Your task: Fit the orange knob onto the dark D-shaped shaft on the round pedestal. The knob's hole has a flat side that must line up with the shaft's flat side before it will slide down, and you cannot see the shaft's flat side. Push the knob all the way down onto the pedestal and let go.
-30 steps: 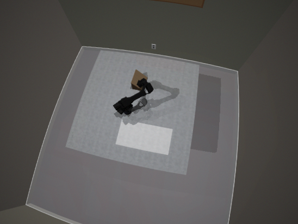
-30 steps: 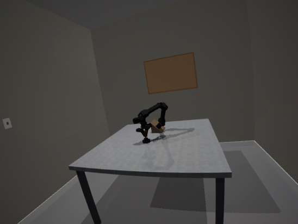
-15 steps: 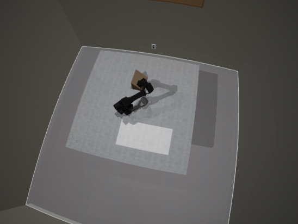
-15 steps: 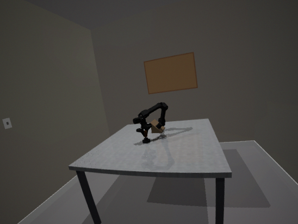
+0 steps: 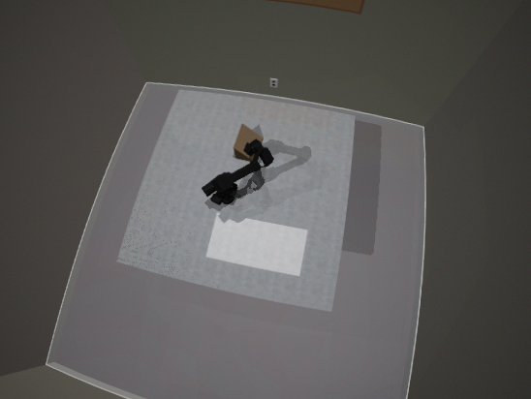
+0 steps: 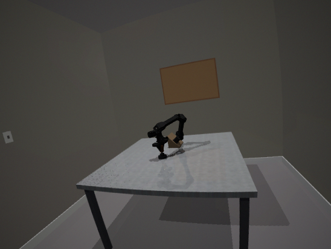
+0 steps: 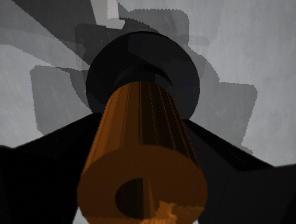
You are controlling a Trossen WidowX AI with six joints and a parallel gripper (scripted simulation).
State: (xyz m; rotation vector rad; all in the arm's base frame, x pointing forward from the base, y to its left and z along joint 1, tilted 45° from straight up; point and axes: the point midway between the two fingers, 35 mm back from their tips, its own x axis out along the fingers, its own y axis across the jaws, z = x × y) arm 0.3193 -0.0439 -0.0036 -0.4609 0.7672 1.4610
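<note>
Right now the orange knob is 2 cm above my gripper tip. From my gripper tip the other things lie so: round pedestal: 4 cm below.
</note>
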